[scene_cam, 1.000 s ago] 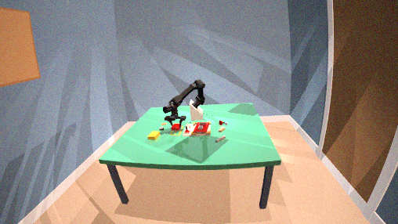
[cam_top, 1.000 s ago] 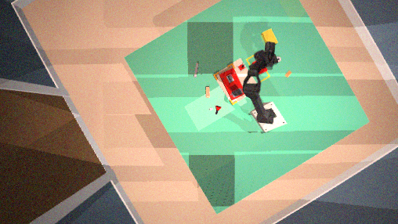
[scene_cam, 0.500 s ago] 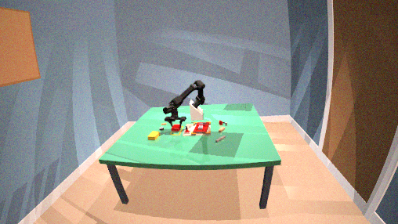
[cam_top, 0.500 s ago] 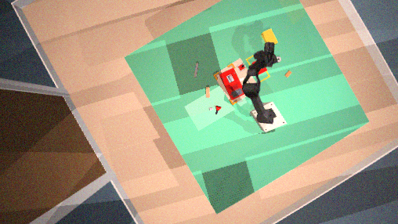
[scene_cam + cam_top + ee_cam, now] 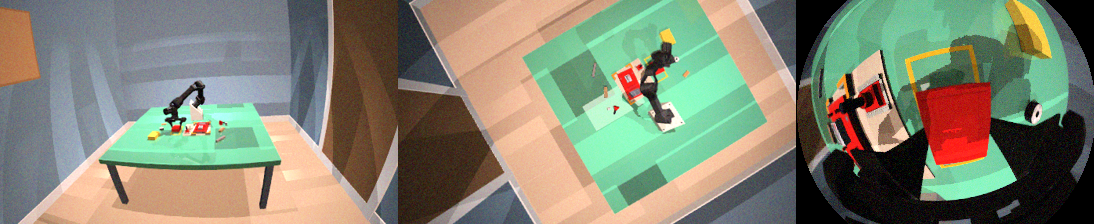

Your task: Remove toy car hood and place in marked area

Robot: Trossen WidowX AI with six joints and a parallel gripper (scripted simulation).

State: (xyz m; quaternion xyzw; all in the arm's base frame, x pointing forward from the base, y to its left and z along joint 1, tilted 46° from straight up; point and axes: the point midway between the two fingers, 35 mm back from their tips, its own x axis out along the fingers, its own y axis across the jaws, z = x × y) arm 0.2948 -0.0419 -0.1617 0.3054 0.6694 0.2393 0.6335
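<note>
Now: the red hood 1 cm above my gripper tip. From my gripper tip the other things lie so: dark wheel 15 cm to the right, 3 cm behind, 1 cm below; then yellow block 18 cm to the right, 13 cm ahead.
</note>
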